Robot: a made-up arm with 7 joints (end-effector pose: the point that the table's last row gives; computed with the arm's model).
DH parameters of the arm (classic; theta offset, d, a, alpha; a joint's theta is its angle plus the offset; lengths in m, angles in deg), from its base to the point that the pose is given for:
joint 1: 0 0.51 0 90
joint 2: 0 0.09 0 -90
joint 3: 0 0.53 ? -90
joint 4: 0 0.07 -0.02 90
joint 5: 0 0.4 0 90
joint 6: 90 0.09 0.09 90
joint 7: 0 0.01 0 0
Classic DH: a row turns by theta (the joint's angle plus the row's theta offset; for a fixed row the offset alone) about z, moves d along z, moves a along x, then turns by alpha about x.
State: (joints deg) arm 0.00 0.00 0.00 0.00 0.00 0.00 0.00
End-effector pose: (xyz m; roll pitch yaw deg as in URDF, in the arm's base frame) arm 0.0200 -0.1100 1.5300 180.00 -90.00 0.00
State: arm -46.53 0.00 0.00 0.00 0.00 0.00 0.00
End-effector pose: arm -0.0661 -0.0902 1.5300 133.47 -90.00 0.00
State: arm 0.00 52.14 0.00 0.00 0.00 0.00 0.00
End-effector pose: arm -0.7930 -0.1100 1.1518 0.00 -37.86 180.00
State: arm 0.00 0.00 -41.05 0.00 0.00 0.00 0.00
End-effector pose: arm 0.0019 -0.1182 1.5300 138.95 -90.00 0.00
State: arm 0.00 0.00 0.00 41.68 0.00 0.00 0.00
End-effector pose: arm 0.3484 -0.1100 1.4126 180.00 -48.32 0.00
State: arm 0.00 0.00 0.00 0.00 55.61 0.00 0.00
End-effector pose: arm 0.0899 -0.0626 1.5300 -124.39 -90.00 0.00
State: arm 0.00 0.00 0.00 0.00 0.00 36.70 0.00
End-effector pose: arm -0.0358 -0.1100 1.5181 0.00 -53.30 180.00
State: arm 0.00 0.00 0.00 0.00 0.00 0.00 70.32
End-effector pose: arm 0.0200 -0.1100 1.5300 -90.00 -19.68 -90.00
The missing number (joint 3, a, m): 0.03
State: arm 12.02 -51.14 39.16 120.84 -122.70 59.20 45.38
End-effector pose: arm 0.3383 0.4124 0.5437 152.60 -11.49 107.66
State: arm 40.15 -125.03 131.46 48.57 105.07 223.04 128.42
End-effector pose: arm 0.5508 0.5251 0.3618 -111.51 -34.74 132.05
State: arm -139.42 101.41 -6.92 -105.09 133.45 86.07 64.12
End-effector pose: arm 0.3484 0.2656 0.0254 160.71 24.46 19.07
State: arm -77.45 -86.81 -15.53 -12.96 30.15 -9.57 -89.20
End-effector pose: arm 0.1452 -1.0043 0.5977 173.64 -13.59 19.17
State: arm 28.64 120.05 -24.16 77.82 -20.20 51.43 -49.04
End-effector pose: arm -0.6154 -0.6452 0.5071 -22.55 -26.21 160.94
